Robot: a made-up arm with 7 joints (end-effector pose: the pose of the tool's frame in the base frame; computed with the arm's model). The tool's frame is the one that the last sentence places. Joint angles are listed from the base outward.
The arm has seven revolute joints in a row. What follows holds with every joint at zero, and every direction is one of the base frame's. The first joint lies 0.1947 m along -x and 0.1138 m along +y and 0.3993 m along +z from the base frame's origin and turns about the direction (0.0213, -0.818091, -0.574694). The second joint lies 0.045 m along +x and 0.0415 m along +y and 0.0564 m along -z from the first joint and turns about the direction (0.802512, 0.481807, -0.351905). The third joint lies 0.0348 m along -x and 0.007 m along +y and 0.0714 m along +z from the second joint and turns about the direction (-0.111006, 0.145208, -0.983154). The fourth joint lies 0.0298 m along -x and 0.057 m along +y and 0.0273 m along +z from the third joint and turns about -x. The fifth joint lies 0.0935 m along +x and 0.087 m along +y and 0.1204 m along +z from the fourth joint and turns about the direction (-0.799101, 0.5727, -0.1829). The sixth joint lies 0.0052 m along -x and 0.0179 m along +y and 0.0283 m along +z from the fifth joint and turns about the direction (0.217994, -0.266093, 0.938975). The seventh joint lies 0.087 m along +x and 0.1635 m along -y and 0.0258 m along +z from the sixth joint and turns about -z. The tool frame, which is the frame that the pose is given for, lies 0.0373 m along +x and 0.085 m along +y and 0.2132 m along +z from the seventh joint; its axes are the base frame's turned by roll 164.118, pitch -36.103 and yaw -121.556 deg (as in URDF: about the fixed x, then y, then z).
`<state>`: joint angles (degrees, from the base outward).
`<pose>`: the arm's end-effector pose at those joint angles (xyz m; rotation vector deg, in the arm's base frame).
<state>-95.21 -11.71 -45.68 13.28 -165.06 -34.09 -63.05</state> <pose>-0.3621 0.2581 0.3795 -37.58 16.06 135.80</pose>
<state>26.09 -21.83 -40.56 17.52 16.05 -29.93 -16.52</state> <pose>-0.3195 0.5638 0.6413 30.25 -117.08 78.99</pose>
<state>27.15 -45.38 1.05 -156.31 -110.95 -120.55 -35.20</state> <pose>-0.0480 0.3012 0.2479 -98.06 -54.06 119.22</pose>
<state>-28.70 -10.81 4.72 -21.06 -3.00 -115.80 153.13</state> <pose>-0.0952 0.1838 0.9080 165.46 -10.96 -30.18</pose>
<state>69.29 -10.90 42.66 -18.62 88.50 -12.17 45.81</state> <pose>-0.2933 -0.0563 0.8321 -99.18 -79.35 -52.24</pose>
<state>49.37 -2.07 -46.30 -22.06 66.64 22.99 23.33</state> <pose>-0.1635 0.4467 0.8063 37.05 -124.37 53.75</pose>
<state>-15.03 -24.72 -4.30 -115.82 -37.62 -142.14 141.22</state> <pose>-0.2074 -0.1899 0.2762 -70.57 12.80 46.02</pose>
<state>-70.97 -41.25 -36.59 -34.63 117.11 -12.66 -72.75</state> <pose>-0.4628 0.4733 0.6120 50.45 68.69 71.30</pose>
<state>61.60 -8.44 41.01 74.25 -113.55 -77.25 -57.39</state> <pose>-0.2698 0.2186 0.5925 -11.69 161.74 -26.21</pose>
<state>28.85 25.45 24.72 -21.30 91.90 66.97 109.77</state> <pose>0.2138 -0.1132 0.5690 -40.17 -87.24 -36.61</pose>
